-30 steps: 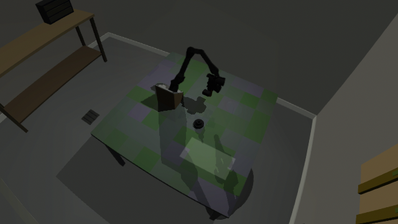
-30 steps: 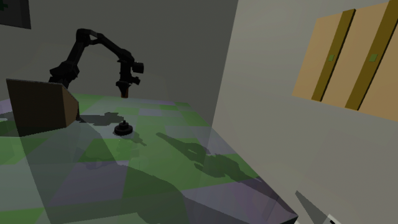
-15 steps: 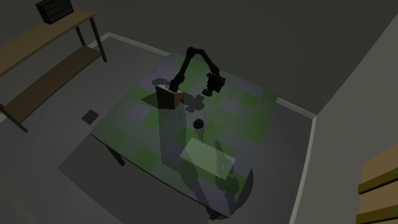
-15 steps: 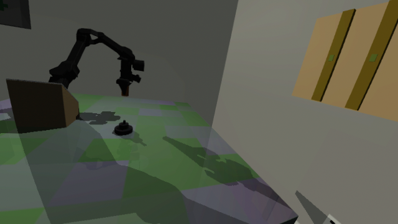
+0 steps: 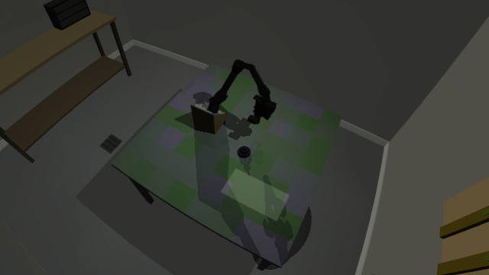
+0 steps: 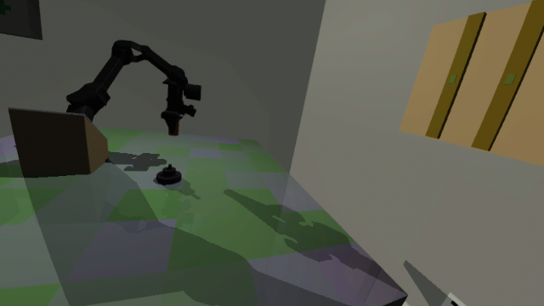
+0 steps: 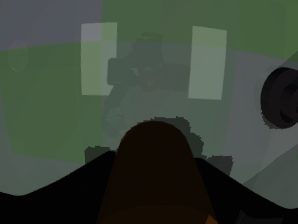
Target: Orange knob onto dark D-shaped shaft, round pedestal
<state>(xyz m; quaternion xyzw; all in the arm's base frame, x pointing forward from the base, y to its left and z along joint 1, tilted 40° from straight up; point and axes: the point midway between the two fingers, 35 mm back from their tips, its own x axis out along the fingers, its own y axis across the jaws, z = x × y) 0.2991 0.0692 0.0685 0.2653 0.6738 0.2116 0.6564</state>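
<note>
Now: the dark round pedestal 19 cm to the right of my gripper tip, 10 cm below it and 1 cm ahead of it. From my gripper tip the other things lie so: orange knob 2 cm above.
</note>
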